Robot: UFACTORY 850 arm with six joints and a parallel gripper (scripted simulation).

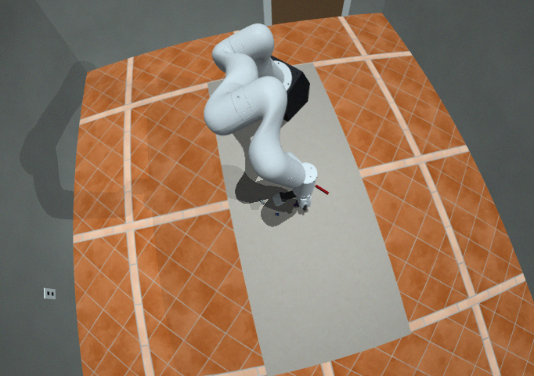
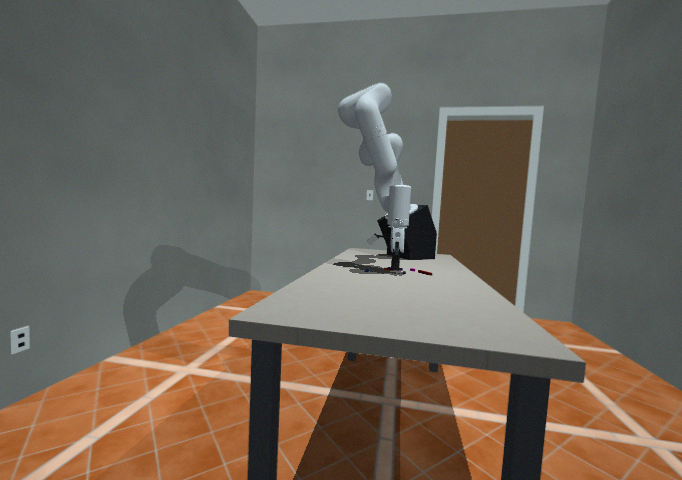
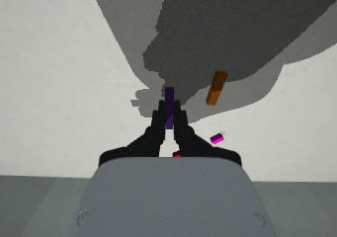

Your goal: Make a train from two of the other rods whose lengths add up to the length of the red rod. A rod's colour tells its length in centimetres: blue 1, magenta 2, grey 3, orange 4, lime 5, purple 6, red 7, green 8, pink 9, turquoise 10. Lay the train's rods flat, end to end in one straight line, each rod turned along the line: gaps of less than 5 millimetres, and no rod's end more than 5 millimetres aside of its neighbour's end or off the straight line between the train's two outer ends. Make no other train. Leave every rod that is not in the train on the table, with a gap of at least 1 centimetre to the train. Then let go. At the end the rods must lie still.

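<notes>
Now: the purple rod 20 mm below my hand. Round my hand: red rod (130 mm to the left, 30 mm below, 30 mm behind); then magenta rod (90 mm to the left, 80 mm behind, 30 mm below); then orange rod (60 mm behind, 30 mm below, 20 mm to the right).
</notes>
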